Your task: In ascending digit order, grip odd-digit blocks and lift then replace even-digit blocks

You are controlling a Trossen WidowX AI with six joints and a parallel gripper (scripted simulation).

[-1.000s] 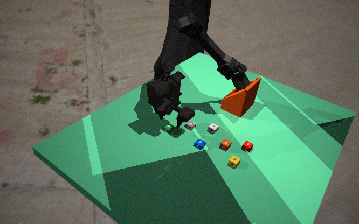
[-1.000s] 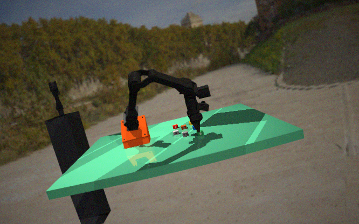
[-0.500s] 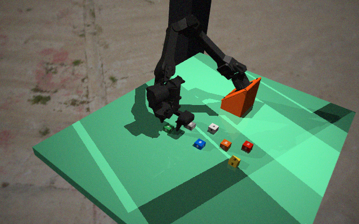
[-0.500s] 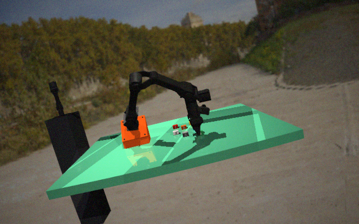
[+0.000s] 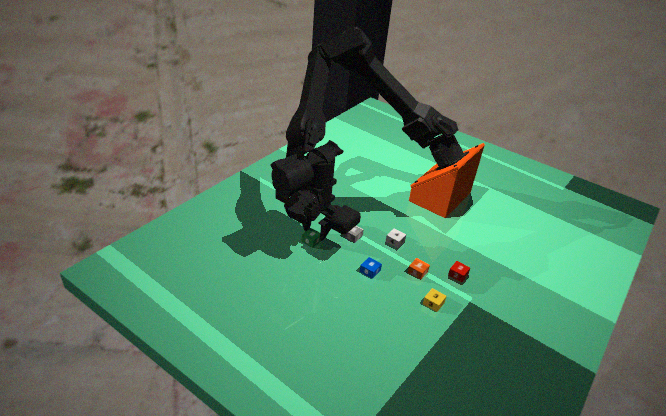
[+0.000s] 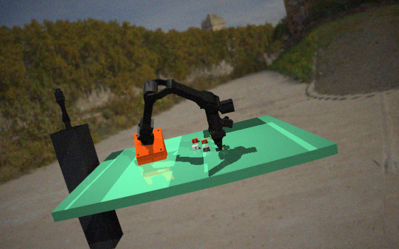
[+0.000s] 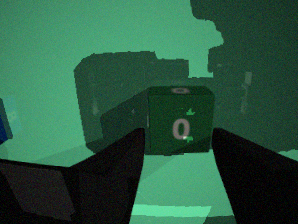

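Right now my gripper tip is 280 mm to the right of the red block and 150 mm past it. From my gripper tip the other things lie so: grey block (70 mm behind, 50 mm to the left); then green block (10 mm ahead); then blue block (150 mm to the left, 10 mm behind).
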